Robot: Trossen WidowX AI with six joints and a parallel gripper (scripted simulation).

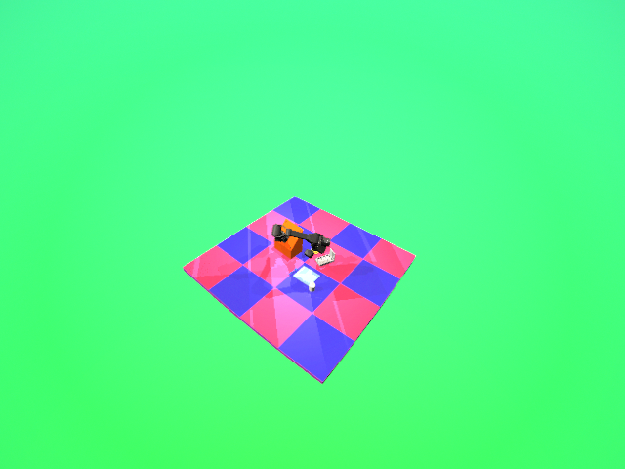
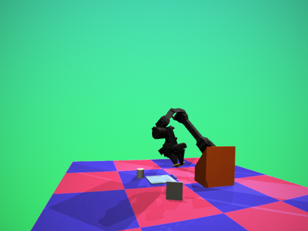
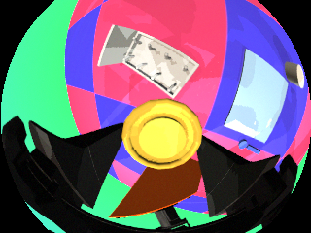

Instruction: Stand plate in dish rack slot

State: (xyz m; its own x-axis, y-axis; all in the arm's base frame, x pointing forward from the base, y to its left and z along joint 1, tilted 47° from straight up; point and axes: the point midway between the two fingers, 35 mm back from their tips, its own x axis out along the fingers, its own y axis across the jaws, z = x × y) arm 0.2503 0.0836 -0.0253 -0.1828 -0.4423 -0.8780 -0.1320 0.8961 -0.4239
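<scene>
Now: gripper tip 9 cm above the dish rack, 7 cm to the right of it and 4 cm short of it. The rest, counted from my gripper tip: plate (1 cm above); pale blue mat (14 cm to the right, 11 cm below, 7 cm ahead); blue utensil (18 cm to the right, 11 cm below, 3 cm behind).
</scene>
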